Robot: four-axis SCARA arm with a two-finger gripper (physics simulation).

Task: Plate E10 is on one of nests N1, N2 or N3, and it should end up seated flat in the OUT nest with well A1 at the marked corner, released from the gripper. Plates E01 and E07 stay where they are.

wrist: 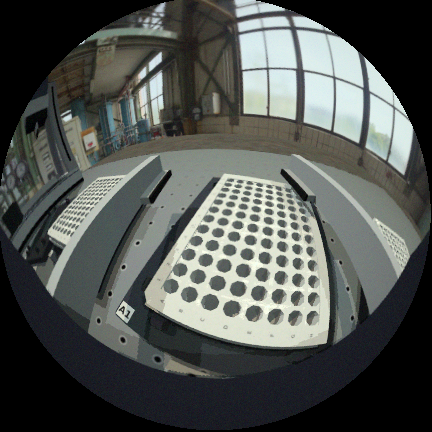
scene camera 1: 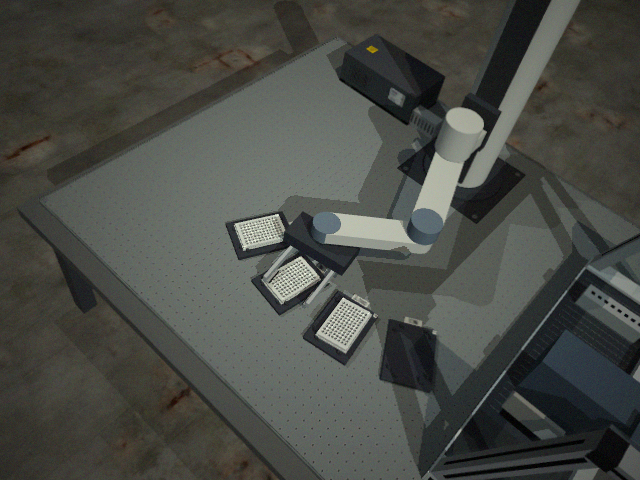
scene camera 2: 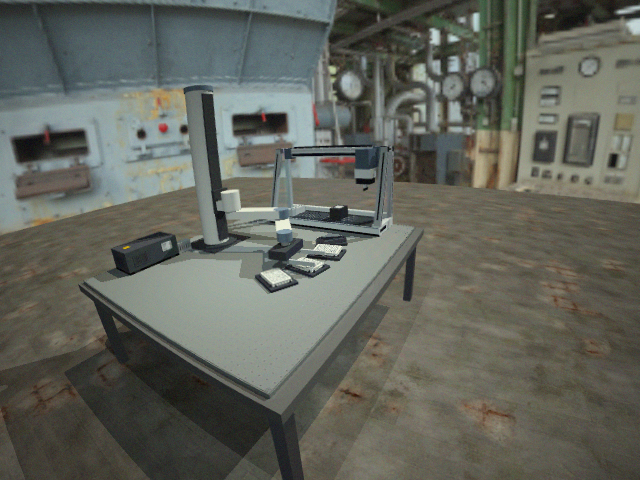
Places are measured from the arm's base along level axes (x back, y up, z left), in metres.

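Pixels of known places: gripper, fingertip midpoint: [wrist: 226,159] [scene camera 1: 285,292] [scene camera 2: 320,258]; arm's base, origin of the base link: [scene camera 1: 460,174] [scene camera 2: 217,243].
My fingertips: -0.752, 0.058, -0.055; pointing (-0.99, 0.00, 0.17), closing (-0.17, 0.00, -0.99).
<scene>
For each thing: its top centre in the pictures, then the offset to it from my fingertips, as dx, dy, dz. "spot": a spot on its surface instead. Level surfaces: height alone.
- middle plate, middle of its top: [wrist: 261,223] [scene camera 1: 291,277] [scene camera 2: 307,262] +0.052, -0.019, -0.026
- dark nest N2, middle of its top: [wrist: 259,228] [scene camera 1: 291,278] [scene camera 2: 307,263] +0.052, -0.024, -0.026
- second white plate, middle of its top: [wrist: 85,197] [scene camera 1: 344,322] [scene camera 2: 327,247] +0.050, -0.011, +0.155
- OUT nest, surface spot: [scene camera 1: 343,357] spot: -0.013, -0.034, +0.208
- third plate, middle of its top: [scene camera 1: 261,230] [scene camera 2: 275,275] +0.103, -0.019, -0.188
- empty dark nest, middle of its top: [scene camera 1: 411,351] [wrist: 44,221] [scene camera 2: 331,238] +0.112, -0.024, +0.316
- black box, surface spot: [scene camera 1: 391,77] spot: +0.806, +0.069, -0.309
- perforated grey table, its level: dy -0.045
My gripper [scene camera 1: 286,290] [scene camera 2: 316,259] [wrist: 226,159] is open, its two long fingers reaching low over the middle plate [scene camera 1: 293,279] [wrist: 245,250], with nothing gripped. This white 96-well plate lies on dark nest N2 [scene camera 1: 278,308] [wrist: 165,327], whose A1 tag [wrist: 125,311] shows at the near left corner in the wrist view. A second white plate [scene camera 1: 345,324] [scene camera 2: 328,250] [wrist: 90,205] lies on the OUT nest [scene camera 1: 343,357]. A third plate [scene camera 1: 260,231] [scene camera 2: 275,277] [wrist: 394,242] lies on the nest on N2's other side. No plate number is readable, and the nests' name labels cannot be read.
An empty dark nest [scene camera 1: 408,356] [scene camera 2: 331,240] lies beyond the OUT nest, near a framed gantry machine [scene camera 2: 330,151]. A black box [scene camera 1: 391,77] [scene camera 2: 144,251] stands near the arm's column [scene camera 1: 527,82] [scene camera 2: 201,165]. All stand on the perforated grey table [scene camera 1: 155,217] [scene camera 2: 206,320].
</scene>
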